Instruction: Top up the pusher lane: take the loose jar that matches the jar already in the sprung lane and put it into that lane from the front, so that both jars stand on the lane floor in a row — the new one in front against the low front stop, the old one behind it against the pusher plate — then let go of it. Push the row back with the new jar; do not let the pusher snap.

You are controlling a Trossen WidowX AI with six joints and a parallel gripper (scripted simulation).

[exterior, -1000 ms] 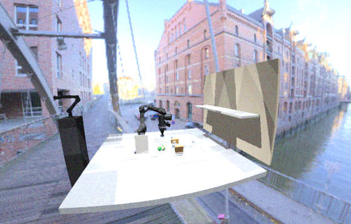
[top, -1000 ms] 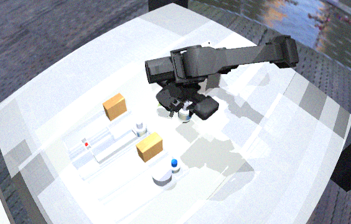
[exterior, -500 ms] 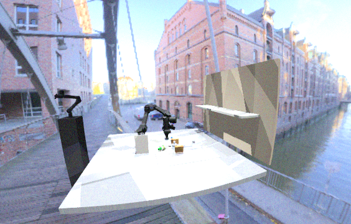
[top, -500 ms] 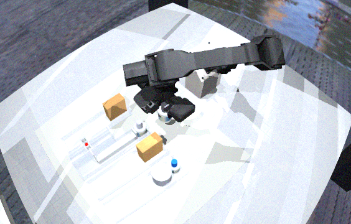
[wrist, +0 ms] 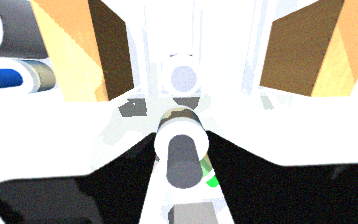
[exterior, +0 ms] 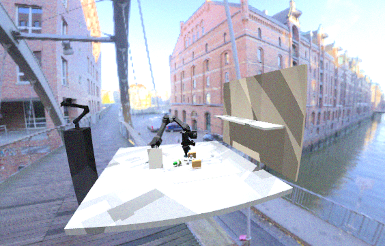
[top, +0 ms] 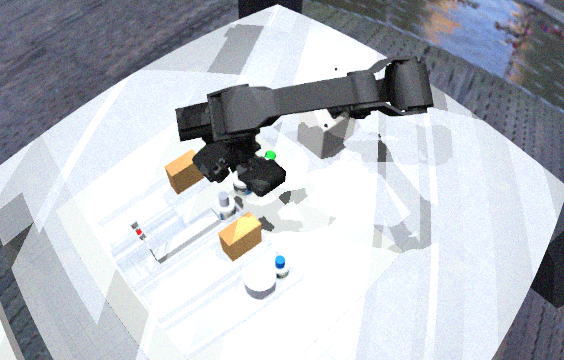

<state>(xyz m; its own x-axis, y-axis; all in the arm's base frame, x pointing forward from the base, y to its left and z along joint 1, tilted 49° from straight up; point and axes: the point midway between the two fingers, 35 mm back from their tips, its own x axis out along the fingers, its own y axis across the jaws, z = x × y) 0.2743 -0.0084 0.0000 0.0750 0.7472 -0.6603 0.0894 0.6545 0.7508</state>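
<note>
My gripper tip is 20 cm short of the clear pusher lane, 6 cm above it and 5 cm to the left of it. Also, from my gripper tip: red mark: 23 cm ahead, 6 cm to the right, 1 cm below.
</note>
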